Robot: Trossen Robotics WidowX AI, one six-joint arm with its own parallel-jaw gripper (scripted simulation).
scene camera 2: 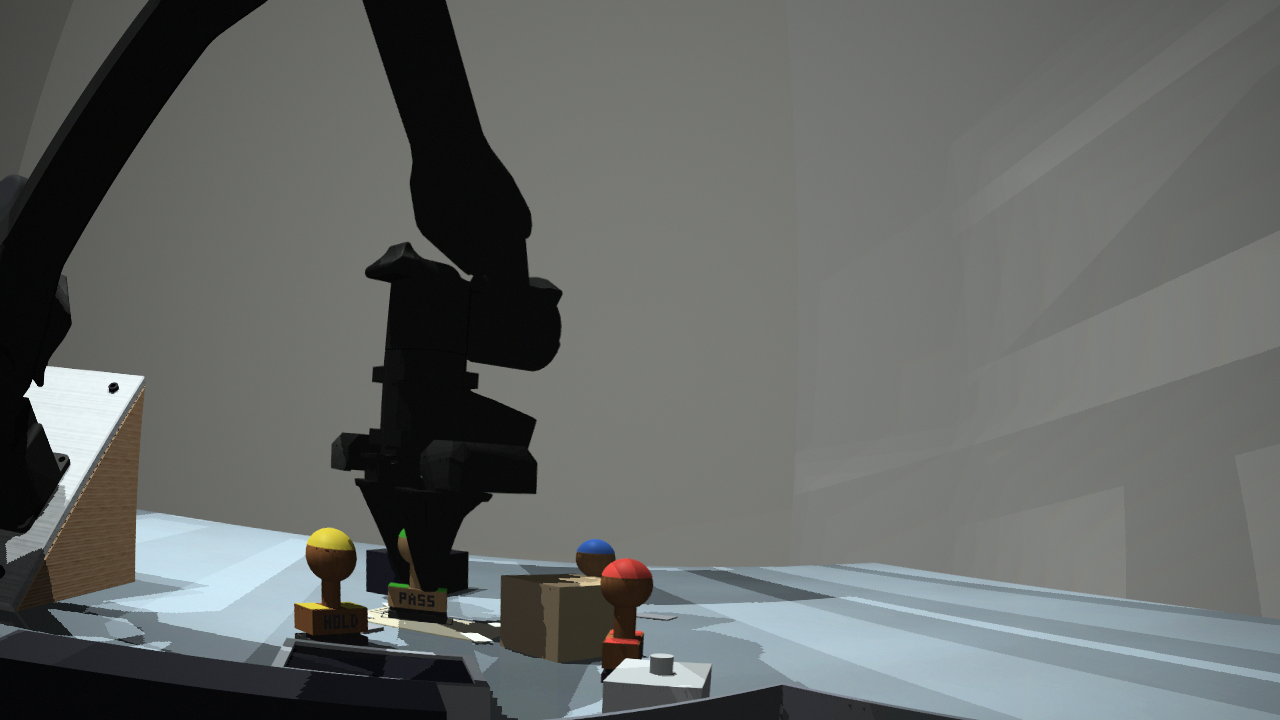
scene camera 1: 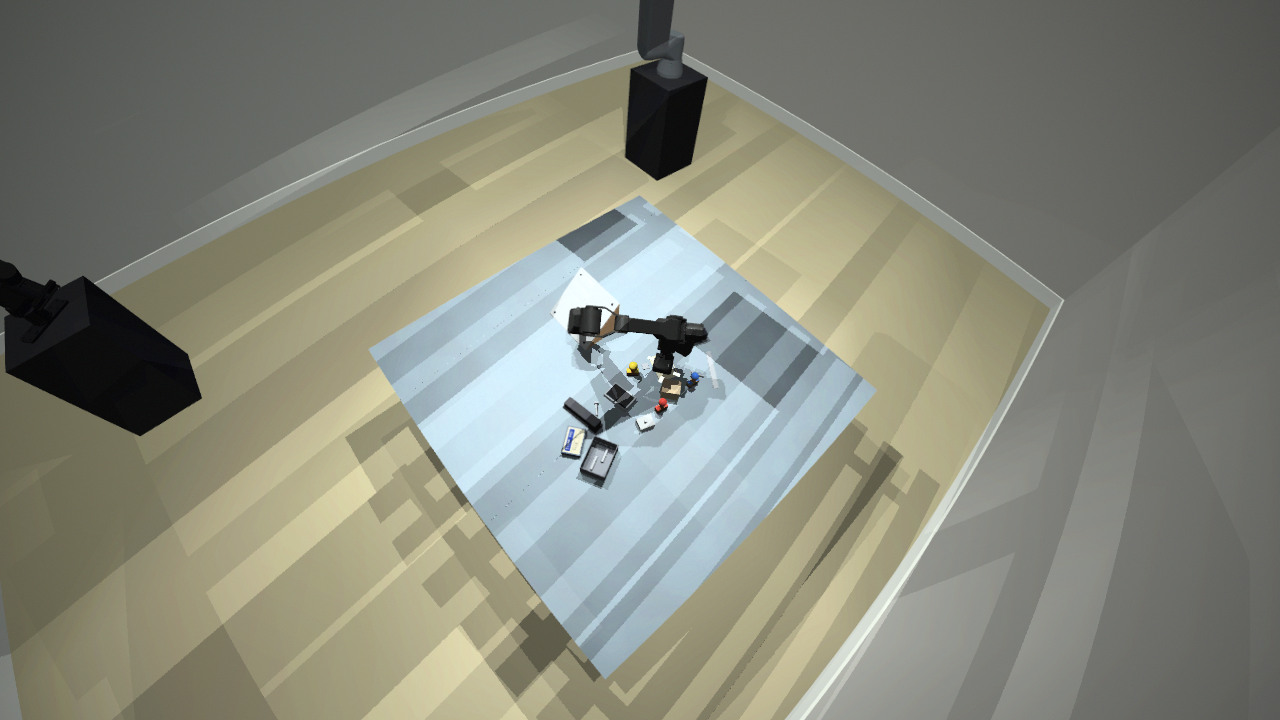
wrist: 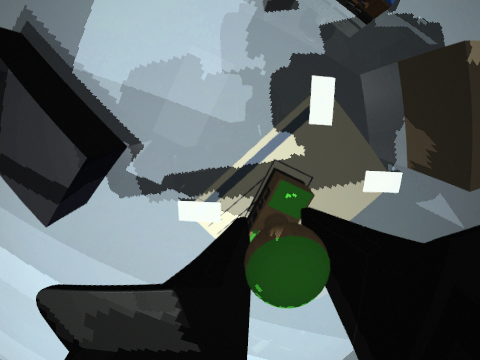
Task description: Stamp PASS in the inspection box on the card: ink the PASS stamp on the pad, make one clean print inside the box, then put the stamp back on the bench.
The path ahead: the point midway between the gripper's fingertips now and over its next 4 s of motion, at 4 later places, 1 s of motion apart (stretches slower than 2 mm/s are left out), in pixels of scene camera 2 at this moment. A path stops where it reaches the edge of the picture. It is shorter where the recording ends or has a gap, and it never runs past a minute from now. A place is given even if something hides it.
The gripper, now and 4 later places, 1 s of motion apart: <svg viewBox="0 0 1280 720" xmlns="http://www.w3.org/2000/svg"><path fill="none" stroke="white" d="M419 587L420 556L432 490L595 500L615 596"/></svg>
